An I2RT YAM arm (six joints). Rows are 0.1 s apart.
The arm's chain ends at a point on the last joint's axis. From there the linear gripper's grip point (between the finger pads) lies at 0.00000 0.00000 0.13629 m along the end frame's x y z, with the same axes.
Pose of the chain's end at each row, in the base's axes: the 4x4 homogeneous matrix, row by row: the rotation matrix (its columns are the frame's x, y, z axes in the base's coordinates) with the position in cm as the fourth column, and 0 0 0 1 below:
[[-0.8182 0.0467 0.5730 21.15], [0.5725 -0.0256 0.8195 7.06], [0.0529 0.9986 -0.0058 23.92], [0 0 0 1]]
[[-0.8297 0.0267 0.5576 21.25], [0.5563 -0.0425 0.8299 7.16], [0.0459 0.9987 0.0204 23.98], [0 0 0 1]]
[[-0.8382 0.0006 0.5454 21.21], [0.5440 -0.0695 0.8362 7.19], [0.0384 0.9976 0.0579 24.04], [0 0 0 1]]
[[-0.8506 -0.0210 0.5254 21.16], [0.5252 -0.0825 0.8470 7.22], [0.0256 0.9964 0.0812 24.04], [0 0 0 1]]
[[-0.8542 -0.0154 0.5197 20.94], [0.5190 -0.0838 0.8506 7.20], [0.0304 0.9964 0.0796 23.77], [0 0 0 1]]
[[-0.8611 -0.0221 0.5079 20.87], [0.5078 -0.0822 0.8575 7.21], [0.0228 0.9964 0.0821 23.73], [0 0 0 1]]
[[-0.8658 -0.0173 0.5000 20.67], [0.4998 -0.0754 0.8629 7.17], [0.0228 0.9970 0.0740 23.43], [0 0 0 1]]
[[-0.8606 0.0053 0.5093 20.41], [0.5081 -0.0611 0.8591 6.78], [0.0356 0.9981 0.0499 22.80], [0 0 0 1]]
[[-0.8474 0.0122 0.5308 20.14], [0.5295 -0.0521 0.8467 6.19], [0.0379 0.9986 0.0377 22.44], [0 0 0 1]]
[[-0.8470 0.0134 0.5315 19.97], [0.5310 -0.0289 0.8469 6.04], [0.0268 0.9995 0.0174 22.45], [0 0 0 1]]
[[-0.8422 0.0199 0.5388 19.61], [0.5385 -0.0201 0.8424 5.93], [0.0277 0.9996 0.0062 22.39], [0 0 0 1]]
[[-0.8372 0.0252 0.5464 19.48], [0.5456 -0.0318 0.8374 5.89], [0.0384 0.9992 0.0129 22.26], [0 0 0 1]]
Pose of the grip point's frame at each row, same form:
[[-0.8182 0.0467 0.5730 28.96], [0.5725 -0.0256 0.8195 18.23], [0.0529 0.9986 -0.0058 23.84], [0 0 0 1]]
[[-0.8297 0.0267 0.5576 28.85], [0.5563 -0.0425 0.8299 18.47], [0.0459 0.9987 0.0204 24.26], [0 0 0 1]]
[[-0.8382 0.0006 0.5454 28.64], [0.5440 -0.0695 0.8362 18.59], [0.0384 0.9976 0.0579 24.83], [0 0 0 1]]
[[-0.8506 -0.0210 0.5254 28.32], [0.5252 -0.0825 0.8470 18.76], [0.0256 0.9964 0.0812 25.15], [0 0 0 1]]
[[-0.8542 -0.0154 0.5197 28.02], [0.5190 -0.0838 0.8506 18.79], [0.0304 0.9964 0.0796 24.85], [0 0 0 1]]
[[-0.8611 -0.0221 0.5079 27.79], [0.5078 -0.0822 0.8575 18.90], [0.0228 0.9964 0.0821 24.85], [0 0 0 1]]
[[-0.8658 -0.0173 0.5000 27.48], [0.4998 -0.0754 0.8629 18.93], [0.0228 0.9970 0.0740 24.44], [0 0 0 1]]
[[-0.8606 0.0053 0.5093 27.35], [0.5081 -0.0611 0.8591 18.49], [0.0356 0.9981 0.0499 23.48], [0 0 0 1]]
[[-0.8474 0.0122 0.5308 27.37], [0.5295 -0.0521 0.8467 17.73], [0.0379 0.9986 0.0377 22.95], [0 0 0 1]]
[[-0.8470 0.0134 0.5315 27.21], [0.5310 -0.0289 0.8469 17.58], [0.0268 0.9995 0.0174 22.69], [0 0 0 1]]
[[-0.8422 0.0199 0.5388 26.95], [0.5385 -0.0201 0.8424 17.41], [0.0277 0.9996 0.0062 22.47], [0 0 0 1]]
[[-0.8372 0.0252 0.5464 26.93], [0.5456 -0.0318 0.8374 17.30], [0.0384 0.9992 0.0129 22.44], [0 0 0 1]]

